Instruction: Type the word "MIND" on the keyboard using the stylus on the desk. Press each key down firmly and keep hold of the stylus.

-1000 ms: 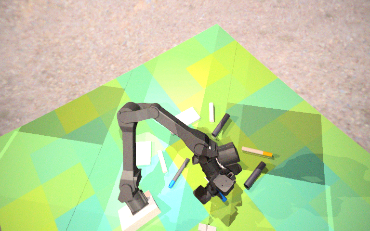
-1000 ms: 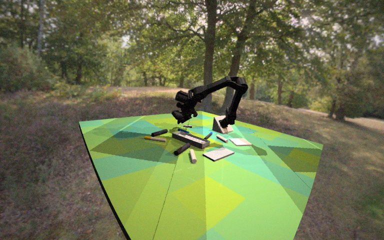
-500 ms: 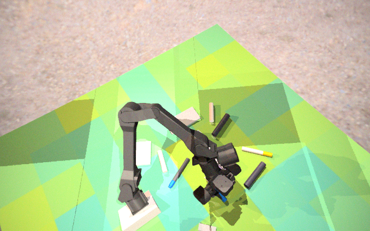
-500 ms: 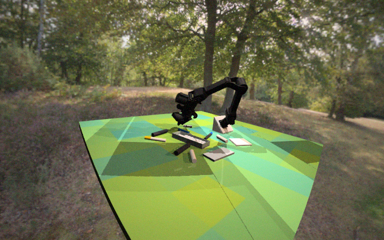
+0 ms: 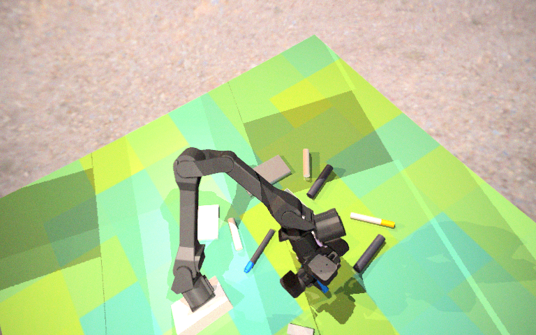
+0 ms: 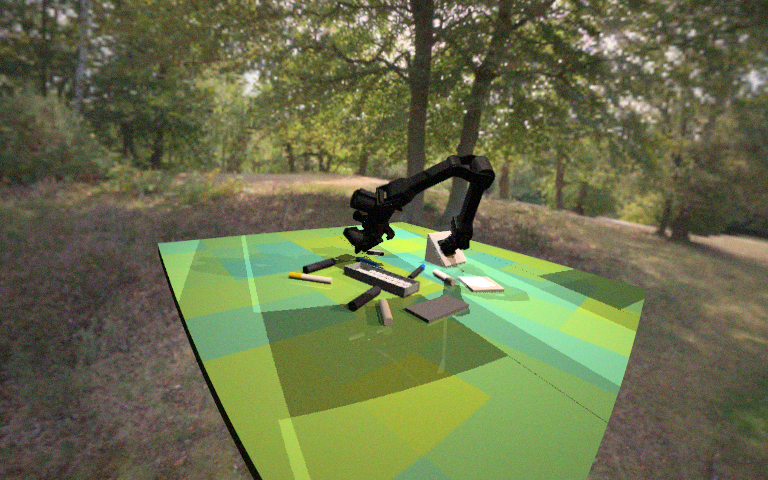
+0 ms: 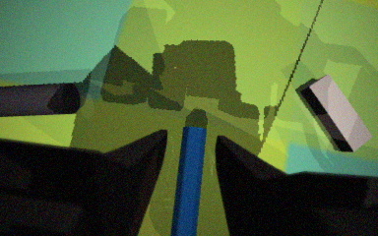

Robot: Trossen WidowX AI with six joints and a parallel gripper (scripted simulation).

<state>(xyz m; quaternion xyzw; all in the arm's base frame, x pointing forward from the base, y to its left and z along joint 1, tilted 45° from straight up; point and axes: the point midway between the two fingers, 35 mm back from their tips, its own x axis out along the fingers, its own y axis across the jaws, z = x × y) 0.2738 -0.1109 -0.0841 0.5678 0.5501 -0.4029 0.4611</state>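
Right now my gripper tip is 70 mm to the right of the blue stylus, 30 mm above it and 10 mm past it. From my gripper tip the other things lie so: grey slab (380 mm to the left, 70 mm ahead, 30 mm below); M key (260 mm to the left, 60 mm ahead, 20 mm below); N key (230 mm to the left, 90 mm ahead, 20 mm below).
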